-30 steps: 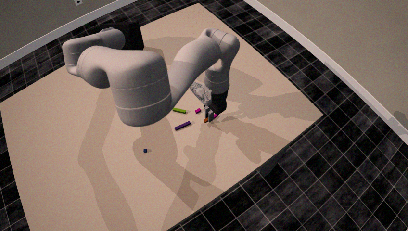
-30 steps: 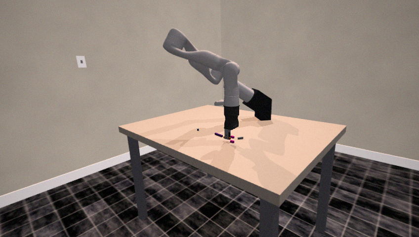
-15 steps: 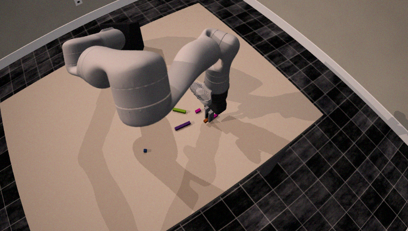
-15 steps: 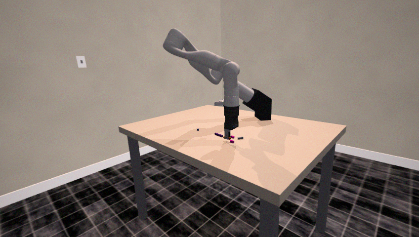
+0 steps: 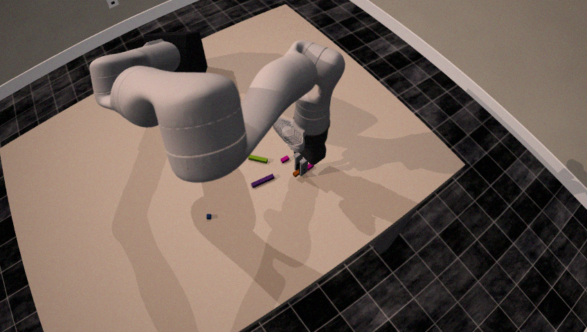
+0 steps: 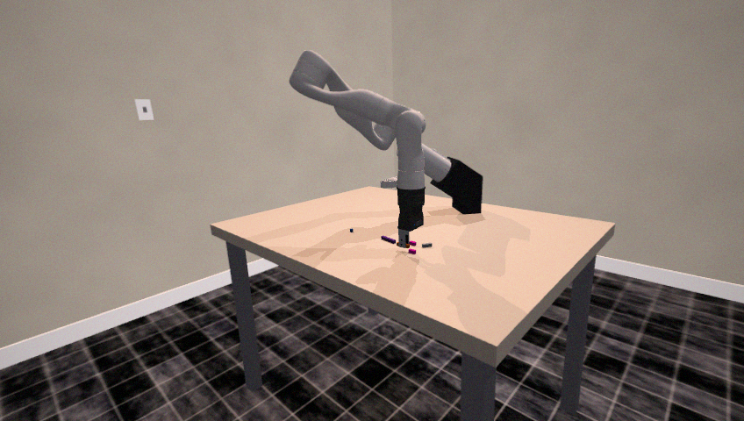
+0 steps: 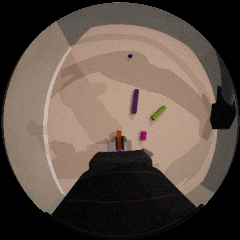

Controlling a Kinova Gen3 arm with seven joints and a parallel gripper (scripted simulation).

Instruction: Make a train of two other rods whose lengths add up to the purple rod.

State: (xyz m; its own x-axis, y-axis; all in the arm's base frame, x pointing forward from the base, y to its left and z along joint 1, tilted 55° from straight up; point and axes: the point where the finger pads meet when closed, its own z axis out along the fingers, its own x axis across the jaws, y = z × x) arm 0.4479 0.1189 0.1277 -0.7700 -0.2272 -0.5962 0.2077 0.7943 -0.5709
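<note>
My hand is 10 mm above the orange rod. From my hand the other things lie so: lime rod 110 mm behind, 30 mm to the right, 30 mm below; then purple rod 80 mm to the right, 60 mm behind, 30 mm below; then grey rod 60 mm behind, 50 mm to the left, 30 mm below.
</note>
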